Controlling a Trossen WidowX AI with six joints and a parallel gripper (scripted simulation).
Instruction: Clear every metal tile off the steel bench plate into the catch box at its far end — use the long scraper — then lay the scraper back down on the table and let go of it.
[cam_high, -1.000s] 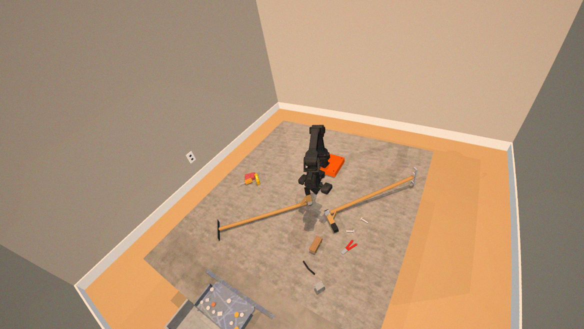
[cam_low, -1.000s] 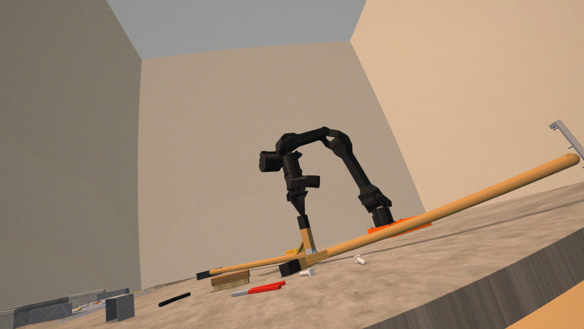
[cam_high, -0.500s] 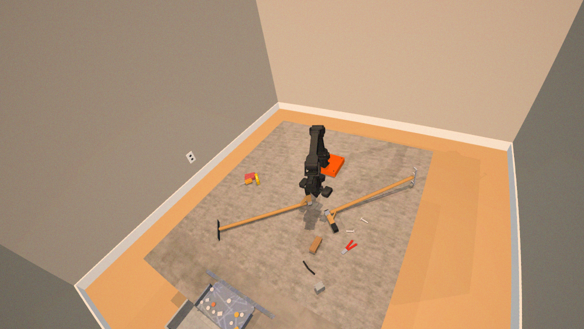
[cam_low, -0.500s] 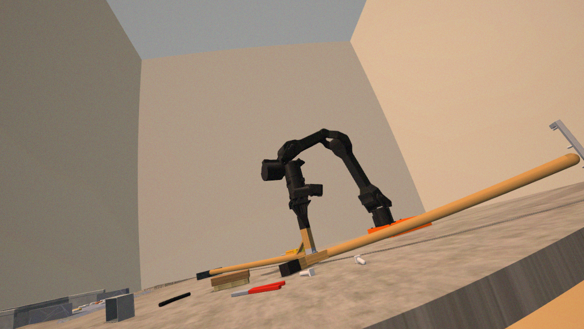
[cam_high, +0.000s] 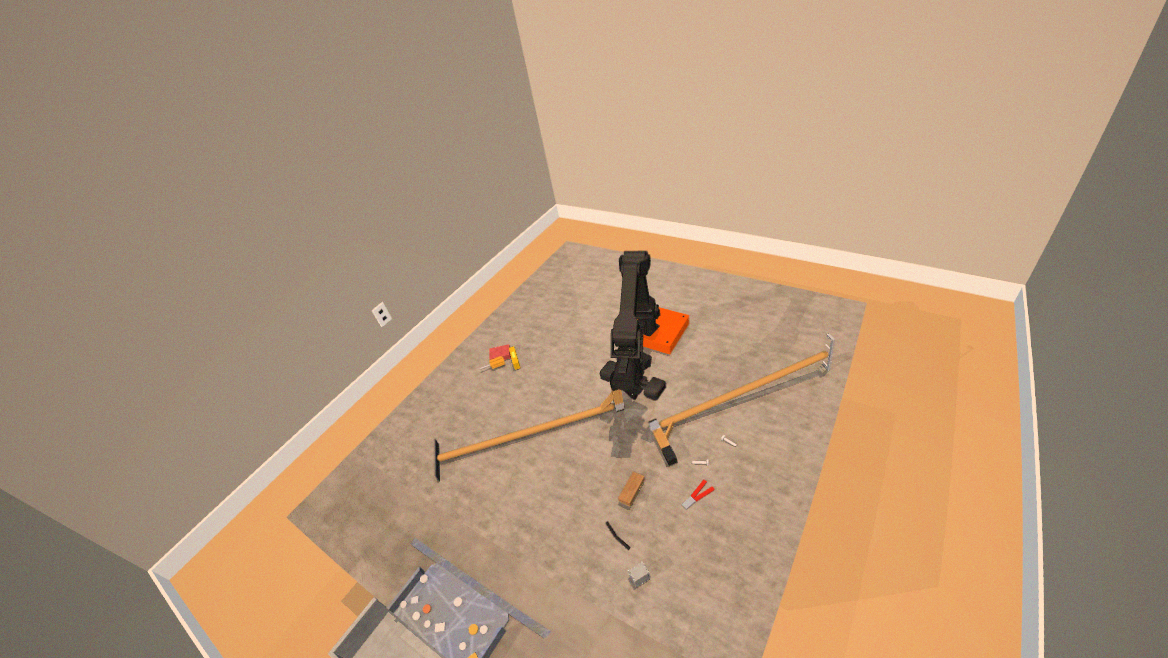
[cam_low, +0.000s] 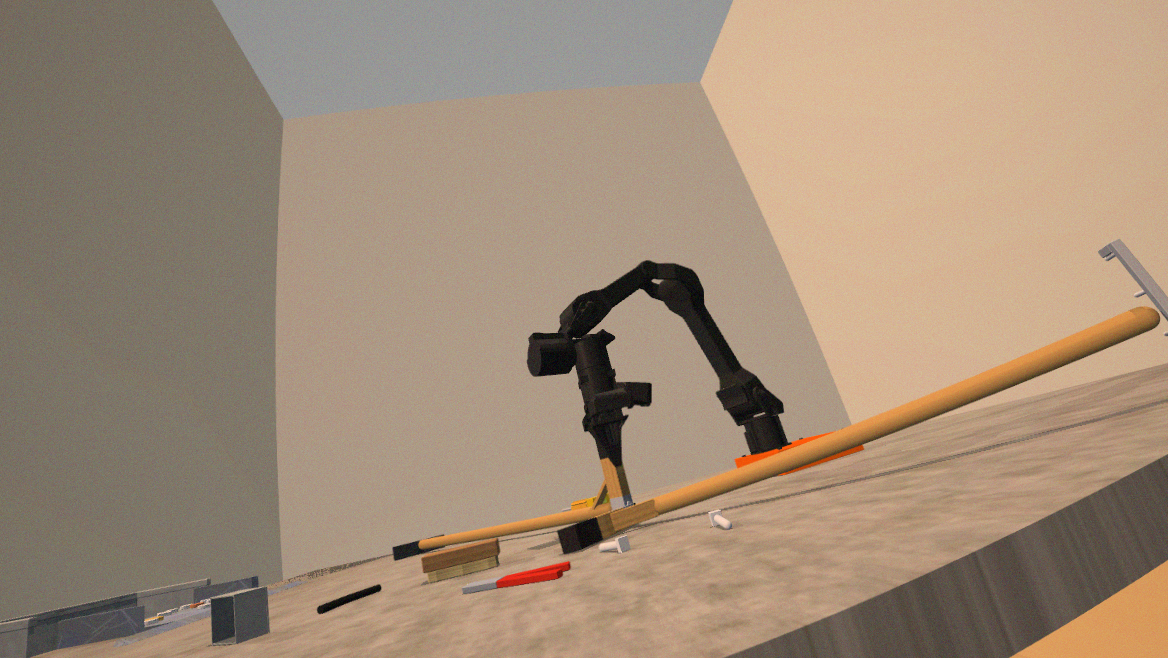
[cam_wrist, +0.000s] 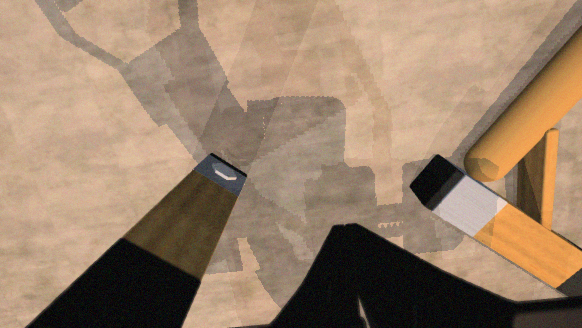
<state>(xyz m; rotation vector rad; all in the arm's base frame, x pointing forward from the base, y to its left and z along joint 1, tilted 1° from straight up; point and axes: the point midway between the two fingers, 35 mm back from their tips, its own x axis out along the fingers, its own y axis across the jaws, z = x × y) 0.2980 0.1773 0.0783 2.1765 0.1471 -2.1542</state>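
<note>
Right now the long scraper is 24 cm ahead of my gripper tip, 22 cm to the right of it and 2 cm below it. From my gripper tip the other things lie so: wooden block: 21 cm ahead, 15 cm to the left, 7 cm below; grey cube: 37 cm ahead, 29 cm to the left, 6 cm below; black strip: 33 cm ahead, 19 cm to the left, 8 cm below.
</note>
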